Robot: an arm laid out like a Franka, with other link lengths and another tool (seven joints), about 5 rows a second.
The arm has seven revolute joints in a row. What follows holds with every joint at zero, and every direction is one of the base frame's. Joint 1 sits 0.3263 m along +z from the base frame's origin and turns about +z. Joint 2 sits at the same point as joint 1 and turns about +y. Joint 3 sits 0.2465 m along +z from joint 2 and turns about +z. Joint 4 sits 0.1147 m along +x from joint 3 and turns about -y. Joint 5 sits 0.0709 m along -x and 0.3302 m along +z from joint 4 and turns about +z. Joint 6 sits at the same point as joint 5 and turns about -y. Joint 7 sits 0.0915 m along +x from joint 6 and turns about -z. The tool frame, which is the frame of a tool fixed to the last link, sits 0.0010 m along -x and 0.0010 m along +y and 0.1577 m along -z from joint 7; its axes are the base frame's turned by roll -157.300, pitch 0.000 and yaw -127.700 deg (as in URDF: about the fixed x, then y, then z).
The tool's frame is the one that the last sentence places.
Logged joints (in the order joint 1, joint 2, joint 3, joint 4, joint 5, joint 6, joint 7), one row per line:
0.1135 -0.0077 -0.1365 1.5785 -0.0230 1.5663 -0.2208
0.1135 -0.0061 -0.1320 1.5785 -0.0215 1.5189 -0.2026
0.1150 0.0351 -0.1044 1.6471 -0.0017 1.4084 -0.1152
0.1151 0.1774 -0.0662 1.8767 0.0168 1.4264 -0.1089
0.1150 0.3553 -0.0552 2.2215 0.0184 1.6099 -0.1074
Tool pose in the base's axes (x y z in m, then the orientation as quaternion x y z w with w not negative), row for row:
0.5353 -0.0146 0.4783 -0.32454 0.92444 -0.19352 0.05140
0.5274 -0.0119 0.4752 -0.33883 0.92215 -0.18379 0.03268
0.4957 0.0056 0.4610 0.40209 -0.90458 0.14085 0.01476
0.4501 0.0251 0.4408 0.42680 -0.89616 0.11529 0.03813
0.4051 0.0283 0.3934 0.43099 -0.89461 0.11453 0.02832
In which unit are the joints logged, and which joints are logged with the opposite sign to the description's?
The joints are logged in radians. Opposite sign: joint 2, joint 4, joint 7.
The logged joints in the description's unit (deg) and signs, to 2 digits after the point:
6.50 0.44 -7.82 -90.44 -1.32 89.74 12.65
6.50 0.35 -7.56 -90.44 -1.23 87.03 11.61
6.59 -2.01 -5.98 -94.37 -0.10 80.70 6.60
6.59 -10.16 -3.79 -107.53 0.96 81.73 6.24
6.59 -20.36 -3.16 -127.28 1.05 92.24 6.15

